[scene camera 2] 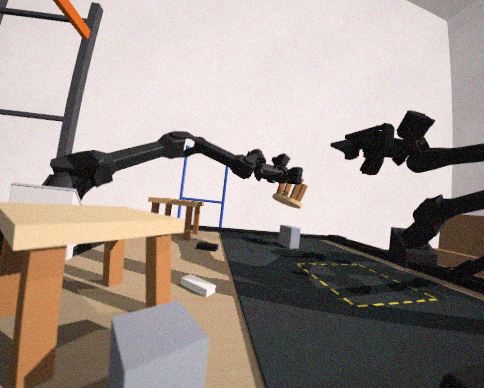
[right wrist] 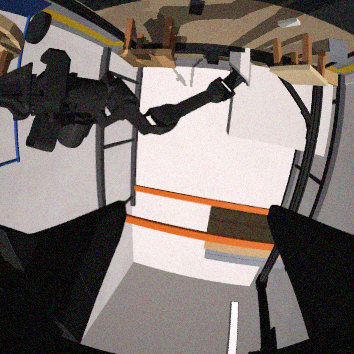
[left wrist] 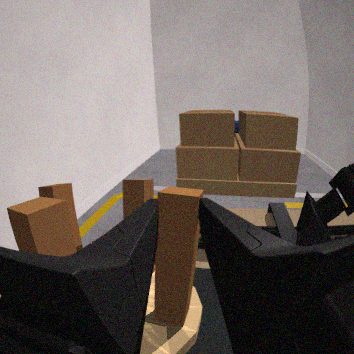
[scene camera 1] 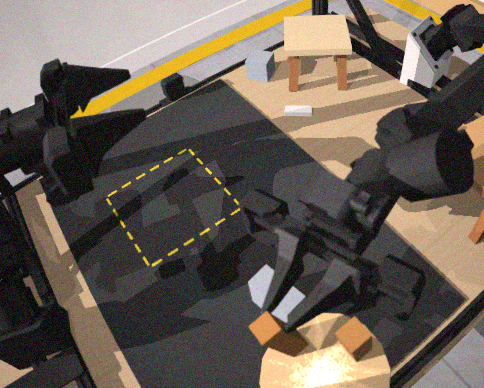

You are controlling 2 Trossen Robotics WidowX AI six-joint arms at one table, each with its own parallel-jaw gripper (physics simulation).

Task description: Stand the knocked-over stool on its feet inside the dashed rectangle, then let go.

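Places are measured from the left arm's base along level axes (x left, y down, z back), in metres.
Pixels of known places: left gripper, fingertip midpoint: (left wrist: pixel 178 205) (scene camera 1: pixel 273 324); right gripper, fingertip midpoint: (scene camera 2: pixel 337 141) (right wrist: pixel 199 211) (scene camera 1: pixel 137 91); left arm's base, link origin: (scene camera 2: pixel 54 202) (right wrist: pixel 238 74) (scene camera 1: pixel 433 42); right arm's base, link origin: (scene camera 2: pixel 413 240) (left wrist: pixel 318 212) (scene camera 1: pixel 18 323).
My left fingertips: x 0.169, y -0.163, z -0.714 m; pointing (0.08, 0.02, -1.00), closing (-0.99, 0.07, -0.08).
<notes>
For each thing: its top centre in the pictures, then the offset to it from my left fingertips.
- pale grey block, top centre: (scene camera 1: pixel 276 288) (scene camera 2: pixel 290 226) dx -0.083, dy +0.188, dz +0.085 m
- square-topped stool, top centre: (scene camera 2: pixel 94 211) (scene camera 1: pixel 316 31) (right wrist: pixel 299 77) dx -0.379, dy +0.147, dz +0.573 m
- blue-grey block, top centre: (scene camera 2: pixel 158 326) (scene camera 1: pixel 259 56) (right wrist: pixel 338 58) dx -0.481, dy +0.212, dz +0.495 m
- white bar, top centre: (scene camera 2: pixel 198 281) (scene camera 1: pixel 298 109) (right wrist: pixel 288 24) dx -0.329, dy +0.251, dz +0.440 m
- small dark block, top centre: (right wrist: pixel 195 9) (scene camera 2: pixel 207 244) dx -0.107, dy +0.249, dz +0.380 m
The stool (scene camera 1: pixel 325 367) (scene camera 2: pixel 287 200) (left wrist: pixel 192 322) has a round pale seat and brown legs. It hangs in the air upside down, seat below and legs up, with the seat somewhat tilted in scene camera 2. My left gripper (scene camera 1: pixel 278 318) (scene camera 2: pixel 291 183) (left wrist: pixel 178 205) is shut on one of its legs. The dashed yellow rectangle (scene camera 1: pixel 151 265) (scene camera 2: pixel 356 305) lies on the dark mat; the stool is outside it, toward the bottom of scene camera 1. My right gripper (scene camera 1: pixel 137 95) (scene camera 2: pixel 334 145) (right wrist: pixel 199 211) is open and empty, raised on the other side of the rectangle.
A pale grey block (scene camera 1: pixel 260 286) (scene camera 2: pixel 289 237) stands on the mat near the left gripper. On the wood are a square-topped stool (scene camera 1: pixel 317 35) (scene camera 2: pixel 90 225), another farther one (scene camera 2: pixel 175 202), a blue-grey block (scene camera 1: pixel 256 67) (scene camera 2: pixel 160 345), a white bar (scene camera 1: pixel 298 110) (scene camera 2: pixel 198 285) and a small dark block (scene camera 2: pixel 207 246).
</notes>
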